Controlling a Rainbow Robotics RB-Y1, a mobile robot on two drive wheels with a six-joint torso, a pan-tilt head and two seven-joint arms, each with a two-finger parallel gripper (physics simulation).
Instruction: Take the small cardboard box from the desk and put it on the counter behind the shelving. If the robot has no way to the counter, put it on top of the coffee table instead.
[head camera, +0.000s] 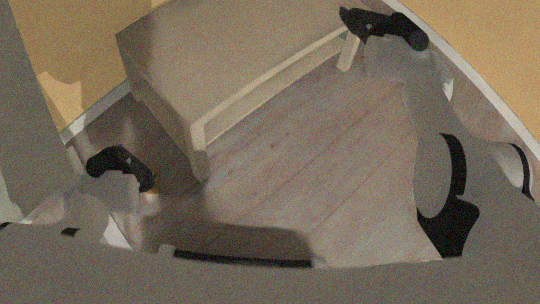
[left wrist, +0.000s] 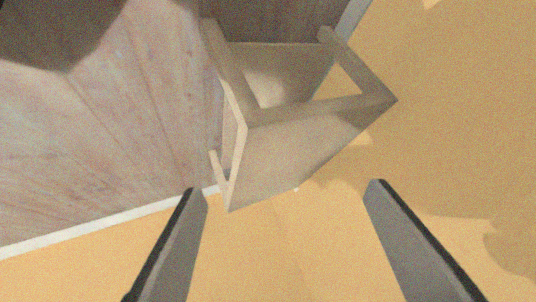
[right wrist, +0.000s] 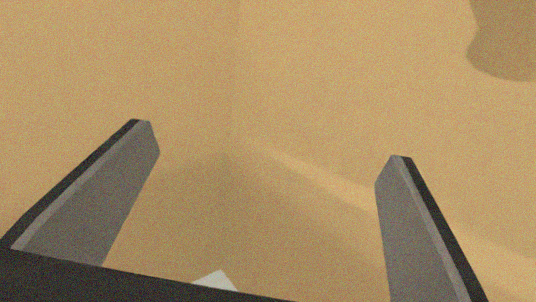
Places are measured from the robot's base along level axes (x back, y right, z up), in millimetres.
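Where they show: left gripper, fingertip midpoint: (head camera: 136, 161) (left wrist: 284, 193); right gripper, fingertip midpoint: (head camera: 365, 15) (right wrist: 266, 153).
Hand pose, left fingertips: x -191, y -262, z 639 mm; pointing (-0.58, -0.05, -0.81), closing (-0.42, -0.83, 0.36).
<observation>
After its pixels a point has its place.
A low wooden table with a lower shelf, which looks like the coffee table (head camera: 240, 60) {x -641, y -50, z 452 mm} (left wrist: 300, 145) {x -650, y -214, z 452 mm}, stands ahead in the head view and beyond the left fingers in the left wrist view. No box shows on the visible part of its top. The small cardboard box, desk and counter cannot be made out. My left gripper (head camera: 122, 159) (left wrist: 284, 193) {x -191, y -262, z 639 mm} is open and empty, to the left of the table in the head view. My right gripper (head camera: 382, 25) (right wrist: 266, 153) {x -454, y 216, z 905 mm} is open and empty, near the table's far right corner in the head view.
A sliver of an orange-brown thing (head camera: 154, 186) {x -336, y -355, z 52 mm} shows beside the left gripper. A large grey surface (head camera: 25, 110) {x -138, y -420, z 952 mm} fills the head view's left side. Yellow walls (head camera: 495, 45) {x -1161, y 1333, z 349 mm} (left wrist: 450, 150) {x -821, y -593, z 666 mm} (right wrist: 300, 75) {x -1556, y 165, z 849 mm} with a pale skirting (head camera: 472, 75) {x -1152, y 1324, z 43 mm} (left wrist: 95, 224) {x -819, y 1648, z 39 mm} bound the wooden floor (head camera: 300, 165) {x -496, y 210, z 1 mm} (left wrist: 125, 125) {x -461, y 400, z 2 mm}.
</observation>
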